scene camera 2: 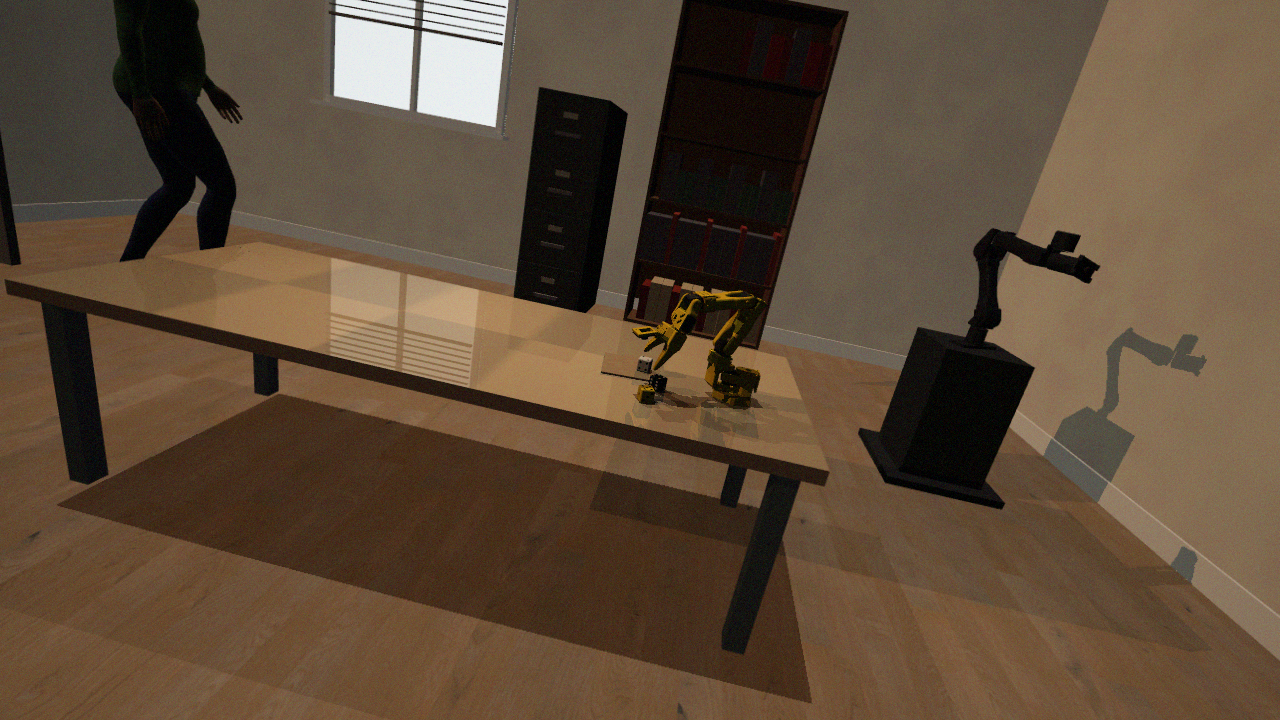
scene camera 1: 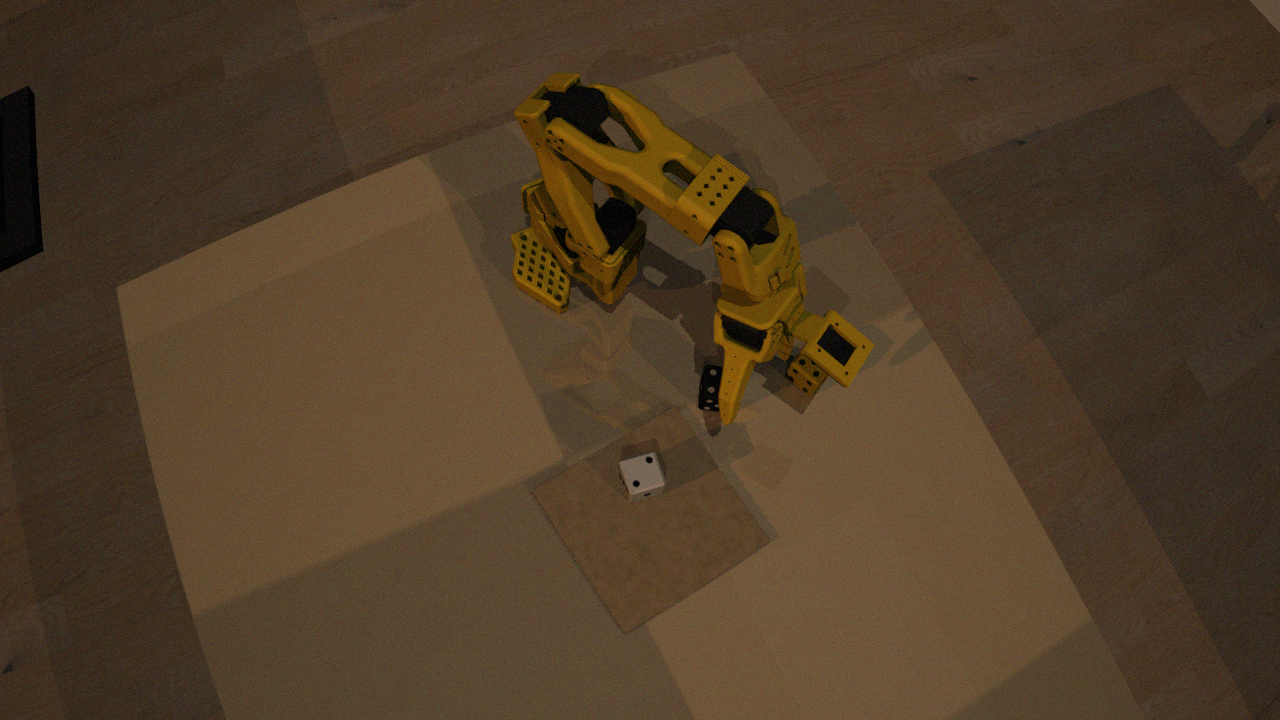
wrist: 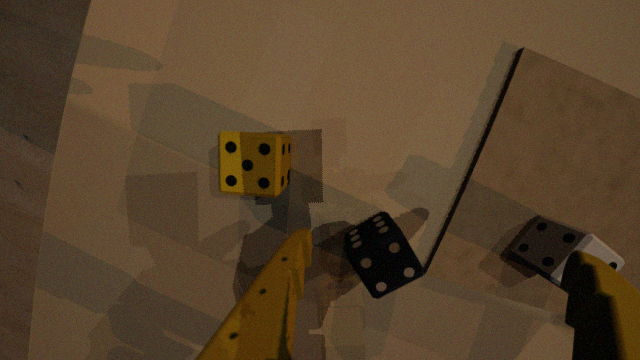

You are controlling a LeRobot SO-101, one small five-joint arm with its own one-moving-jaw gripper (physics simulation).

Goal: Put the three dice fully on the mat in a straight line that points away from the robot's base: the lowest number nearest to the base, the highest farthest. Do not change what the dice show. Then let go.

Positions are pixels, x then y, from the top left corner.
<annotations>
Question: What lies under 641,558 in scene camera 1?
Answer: A brown mat.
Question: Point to a black die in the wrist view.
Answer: At 377,249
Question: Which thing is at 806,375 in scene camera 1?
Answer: A yellow die.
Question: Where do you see a black die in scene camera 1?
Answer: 711,378
</annotations>
